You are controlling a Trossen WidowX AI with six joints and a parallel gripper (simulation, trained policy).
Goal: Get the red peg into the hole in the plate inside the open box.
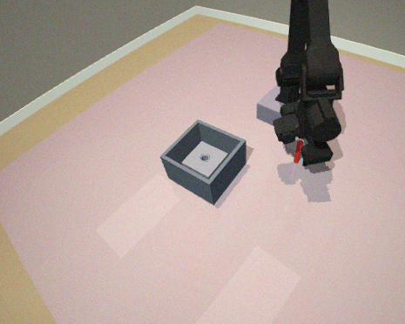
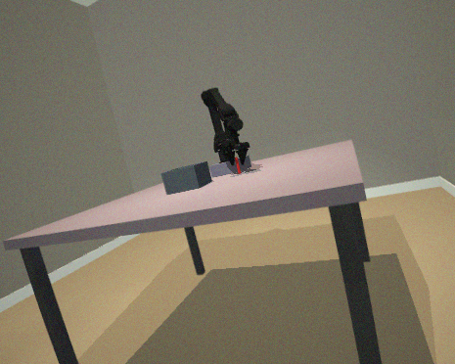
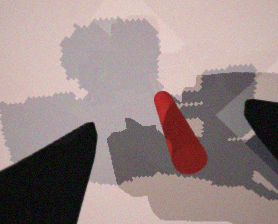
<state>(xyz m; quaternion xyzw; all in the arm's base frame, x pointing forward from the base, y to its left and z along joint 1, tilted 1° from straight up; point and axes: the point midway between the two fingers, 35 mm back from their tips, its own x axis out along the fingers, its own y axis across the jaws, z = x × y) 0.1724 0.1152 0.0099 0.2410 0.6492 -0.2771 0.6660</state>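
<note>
Right now my gripper tip is right at the red peg. Also, from my gripper tip: grey box 160 mm ahead, 190 mm to the right, 20 mm below; light grey plate 160 mm ahead, 190 mm to the right.
</note>
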